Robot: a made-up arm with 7 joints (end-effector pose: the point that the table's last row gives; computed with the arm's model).
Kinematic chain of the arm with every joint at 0, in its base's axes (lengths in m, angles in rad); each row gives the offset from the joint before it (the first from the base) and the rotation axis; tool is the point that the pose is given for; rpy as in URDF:
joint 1: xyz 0 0 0.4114 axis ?
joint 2: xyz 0 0 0 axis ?
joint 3: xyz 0 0 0.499 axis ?
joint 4: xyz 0.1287 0 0 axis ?
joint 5: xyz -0.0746 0 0.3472 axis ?
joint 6: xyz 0 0 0 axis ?
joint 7: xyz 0.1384 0 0 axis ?
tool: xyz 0 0 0 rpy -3.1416 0 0
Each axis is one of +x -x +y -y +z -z.
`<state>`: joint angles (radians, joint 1 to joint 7).
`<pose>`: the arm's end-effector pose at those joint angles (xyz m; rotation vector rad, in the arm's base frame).
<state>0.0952 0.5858 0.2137 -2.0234 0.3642 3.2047 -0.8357</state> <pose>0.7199 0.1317 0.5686 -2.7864 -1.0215 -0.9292</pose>
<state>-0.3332 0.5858 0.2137 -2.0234 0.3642 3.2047 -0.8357</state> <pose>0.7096 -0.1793 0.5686 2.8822 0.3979 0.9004</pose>
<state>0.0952 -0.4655 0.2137 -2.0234 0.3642 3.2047 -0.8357</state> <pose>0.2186 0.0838 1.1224 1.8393 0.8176 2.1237</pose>
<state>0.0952 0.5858 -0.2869 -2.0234 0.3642 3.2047 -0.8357</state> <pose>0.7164 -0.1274 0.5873 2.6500 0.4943 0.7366</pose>
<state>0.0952 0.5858 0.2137 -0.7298 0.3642 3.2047 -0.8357</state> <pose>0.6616 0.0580 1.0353 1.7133 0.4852 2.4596</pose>
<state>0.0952 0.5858 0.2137 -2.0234 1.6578 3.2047 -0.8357</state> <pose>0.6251 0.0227 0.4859 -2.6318 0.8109 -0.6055</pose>
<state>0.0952 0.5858 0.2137 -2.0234 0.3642 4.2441 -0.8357</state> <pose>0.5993 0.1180 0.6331 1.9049 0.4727 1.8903</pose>
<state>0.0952 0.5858 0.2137 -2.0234 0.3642 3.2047 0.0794</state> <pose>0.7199 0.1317 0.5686 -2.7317 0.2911 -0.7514</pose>
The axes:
joint 1: +z
joint 2: +y
joint 3: +z
joint 4: -y
joint 5: +z
joint 6: -y
joint 7: -z

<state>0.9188 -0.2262 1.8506 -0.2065 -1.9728 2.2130 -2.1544</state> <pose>-0.3249 -0.1730 1.3153 -0.0861 0.7110 1.6235</pose>
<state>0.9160 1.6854 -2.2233 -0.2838 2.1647 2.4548 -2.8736</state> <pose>0.6782 0.6633 0.5187 -0.5014 2.1786 0.4598</pose>
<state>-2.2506 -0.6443 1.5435 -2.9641 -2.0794 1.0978 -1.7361</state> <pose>0.2326 -0.2113 0.4933 0.2049 -0.6196 2.6817</pose>
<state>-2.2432 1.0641 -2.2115 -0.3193 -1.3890 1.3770 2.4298</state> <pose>-0.6104 -0.5163 1.0170 -0.2963 0.8576 -0.1992</pose>
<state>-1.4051 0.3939 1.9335 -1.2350 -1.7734 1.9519 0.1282</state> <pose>0.5037 0.0345 1.1668 1.6875 0.1546 1.0922</pose>
